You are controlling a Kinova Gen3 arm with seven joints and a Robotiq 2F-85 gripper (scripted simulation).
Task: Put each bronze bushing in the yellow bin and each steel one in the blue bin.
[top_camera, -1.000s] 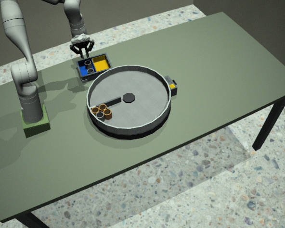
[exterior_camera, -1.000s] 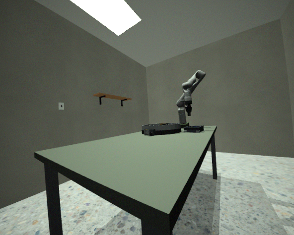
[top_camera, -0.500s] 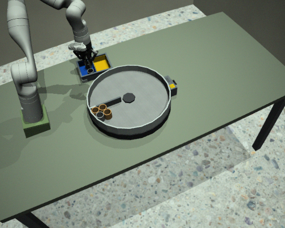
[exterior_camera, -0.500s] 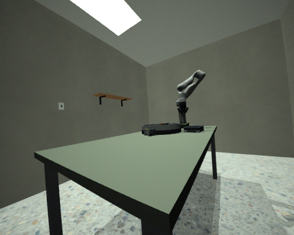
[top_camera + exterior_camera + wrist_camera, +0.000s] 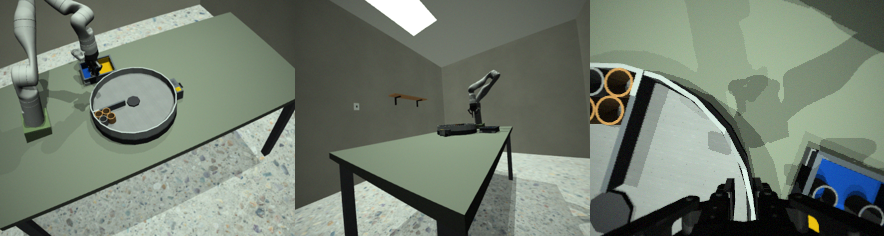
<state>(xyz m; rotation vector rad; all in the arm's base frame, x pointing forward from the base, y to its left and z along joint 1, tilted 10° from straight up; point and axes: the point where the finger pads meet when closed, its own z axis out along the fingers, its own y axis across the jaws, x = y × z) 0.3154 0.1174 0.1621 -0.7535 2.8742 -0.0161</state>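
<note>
The turntable lies 150 mm ahead of my hand, 140 mm to the right of it and 120 mm below it.
</note>
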